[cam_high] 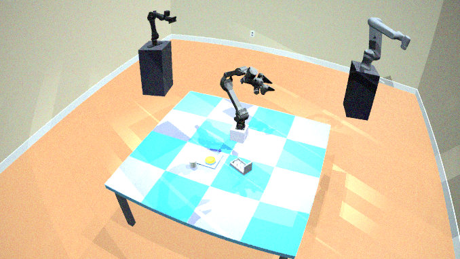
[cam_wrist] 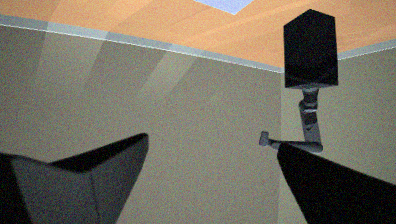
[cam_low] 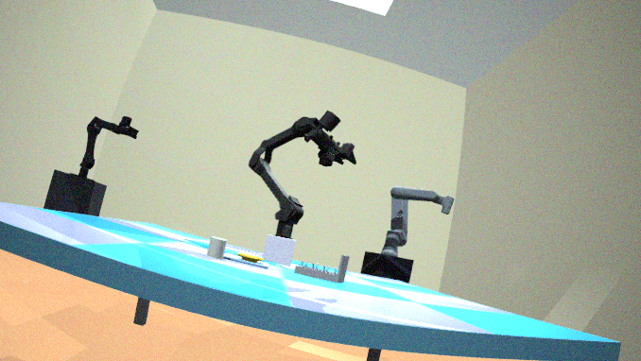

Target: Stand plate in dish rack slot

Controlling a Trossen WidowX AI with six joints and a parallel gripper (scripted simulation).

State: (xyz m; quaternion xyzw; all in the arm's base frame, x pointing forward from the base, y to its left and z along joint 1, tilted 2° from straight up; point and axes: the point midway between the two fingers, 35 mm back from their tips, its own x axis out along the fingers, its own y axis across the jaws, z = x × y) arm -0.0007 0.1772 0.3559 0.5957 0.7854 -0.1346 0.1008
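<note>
Now: gripper tip 430 mm above the yellow plate, 360 mm to the left of it and 310 mm short of it. Also, from my gripper tip: grey dish rack 420 mm below, 330 mm ahead, 150 mm to the right; then blue spoon 440 mm below, 340 mm to the right, 190 mm ahead; then light blue mat 440 mm below, 360 mm to the right, 290 mm ahead.
</note>
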